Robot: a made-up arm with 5 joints. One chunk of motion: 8 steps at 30 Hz.
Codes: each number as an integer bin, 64 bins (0 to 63) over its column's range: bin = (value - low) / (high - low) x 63, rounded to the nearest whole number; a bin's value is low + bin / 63 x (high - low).
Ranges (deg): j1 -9..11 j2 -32..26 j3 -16..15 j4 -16..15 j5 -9..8
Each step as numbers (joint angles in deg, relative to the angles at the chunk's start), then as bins.
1 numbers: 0.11 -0.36 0.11 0.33 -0.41
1 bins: 29 34 33 33 32
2 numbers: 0.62 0.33 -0.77 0.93 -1.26
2 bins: 30 35 31 34 29
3 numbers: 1.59 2.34 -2.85 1.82 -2.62
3 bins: 33 37 27 36 24
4 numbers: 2.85 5.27 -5.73 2.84 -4.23
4 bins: 37 40 21 38 18
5 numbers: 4.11 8.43 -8.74 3.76 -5.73
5 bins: 41 44 15 40 12
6 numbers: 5.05 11.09 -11.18 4.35 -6.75
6 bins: 44 47 10 41 8
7 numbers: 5.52 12.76 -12.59 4.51 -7.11
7 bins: 46 49 7 42 7
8 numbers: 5.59 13.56 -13.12 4.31 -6.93
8 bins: 46 49 6 41 8
